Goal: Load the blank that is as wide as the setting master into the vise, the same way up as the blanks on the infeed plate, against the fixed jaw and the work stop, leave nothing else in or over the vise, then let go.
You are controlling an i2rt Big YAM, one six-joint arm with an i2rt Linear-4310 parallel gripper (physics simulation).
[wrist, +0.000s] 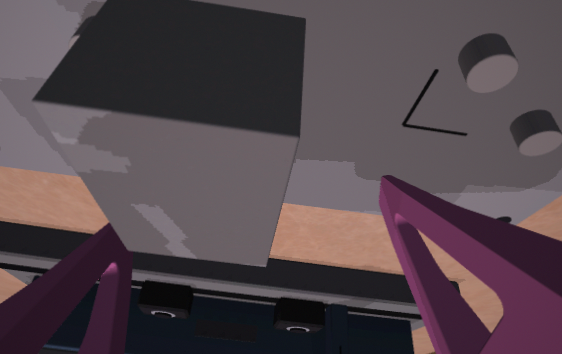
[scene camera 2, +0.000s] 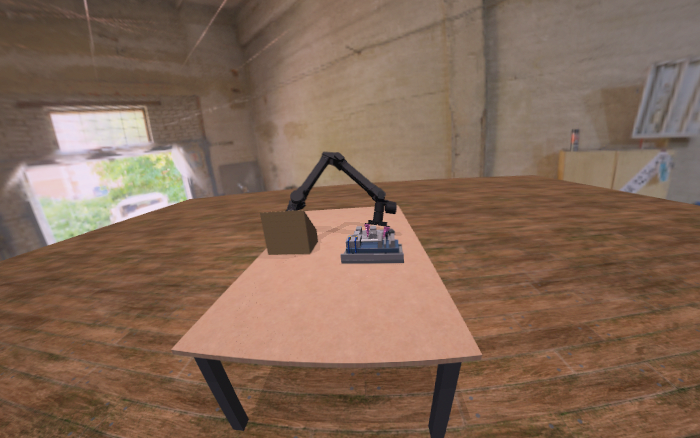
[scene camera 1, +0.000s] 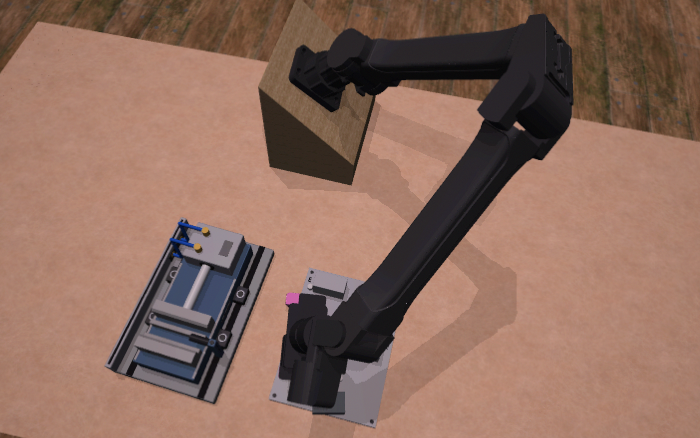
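Seen in the pictures: gripper, fingertip midpoint: (wrist: 254, 210) (scene camera 2: 375, 237); arm's base, origin of the base link: (scene camera 2: 291, 219) (scene camera 1: 315, 80).
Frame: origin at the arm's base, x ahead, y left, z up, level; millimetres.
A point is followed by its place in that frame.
My gripper (scene camera 2: 376, 230) {x 468, y 49, z -160 mm} (wrist: 254, 210) {x 468, y 49, z -160 mm} is open, pointing down over the infeed plate (scene camera 1: 356, 384) {x 529, y 175, z -172 mm} (wrist: 360, 50) {x 494, y 110, z -171 mm}; the arm hides most of it in scene camera 1, where one pink fingertip shows. A grey rectangular blank (wrist: 200, 185) {x 461, y 100, z -136 mm} stands large between the fingers in the wrist view, nearer the left finger; contact cannot be told. Another grey blank (scene camera 1: 330, 285) {x 368, y 99, z -135 mm} lies at the plate's far end. The vise (scene camera 1: 178, 284) {x 421, y -171, z -120 mm} (scene camera 2: 371, 249) {x 432, y -187, z -125 mm} (wrist: 370, 330) {x 547, y -90, z -150 mm} has a blue body. A thin grey piece (scene camera 1: 178, 327) {x 501, y -139, z -99 mm} lies between its two grey jaws, beside a black rod (scene camera 1: 199, 338) {x 517, y -95, z -84 mm}. I cannot tell which piece is the setting master.
A brown wedge-shaped block (scene camera 1: 309, 134) {x 109, y 9, z -33 mm} (scene camera 2: 289, 233) {x 2, y -76, z -54 mm} carries the arm's base. At the vise's far end, blue arms with brass tips reach over a grey housing (scene camera 1: 214, 245) {x 349, y -118, z -84 mm}. Two round pegs (wrist: 492, 72) {x 522, y 112, z -163 mm} (wrist: 537, 140) {x 545, y 93, z -163 mm} and a black corner mark (wrist: 405, 124) {x 512, y 87, z -171 mm} show on the plate.
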